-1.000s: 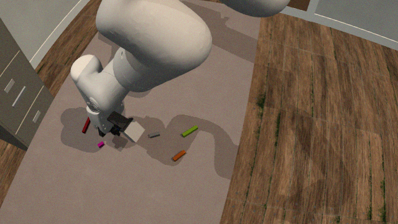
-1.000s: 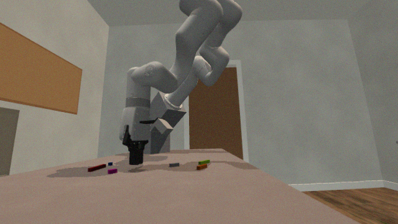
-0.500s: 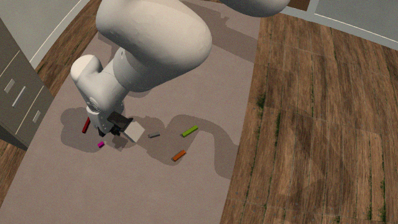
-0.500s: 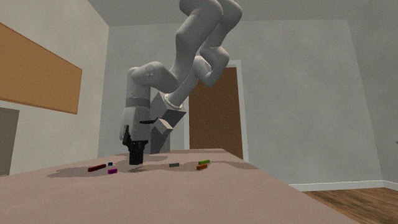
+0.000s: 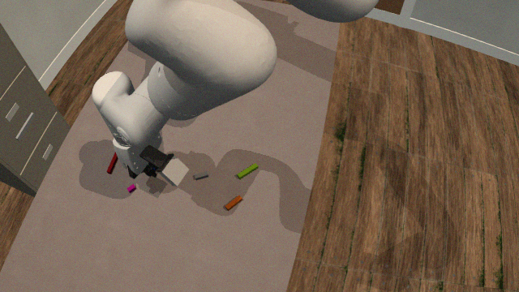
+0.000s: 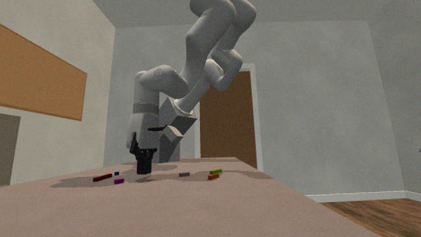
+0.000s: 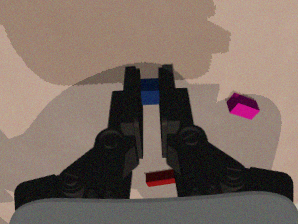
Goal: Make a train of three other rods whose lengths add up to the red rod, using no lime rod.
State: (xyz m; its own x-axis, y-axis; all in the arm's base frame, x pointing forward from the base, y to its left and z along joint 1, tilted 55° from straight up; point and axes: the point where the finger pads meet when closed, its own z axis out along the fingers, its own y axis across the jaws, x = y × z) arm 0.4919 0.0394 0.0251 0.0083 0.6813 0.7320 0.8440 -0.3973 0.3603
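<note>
Right now my hand is 6 cm short of the magenta rod, 3 cm to the left of it and 3 cm above it. The rest, counted from my hand: grey rod: 5 cm behind, 11 cm to the left, 3 cm below; then orange rod: 2 cm behind, 20 cm to the left, 3 cm below; then red rod: 2 cm ahead, 12 cm to the right, 3 cm below.
</note>
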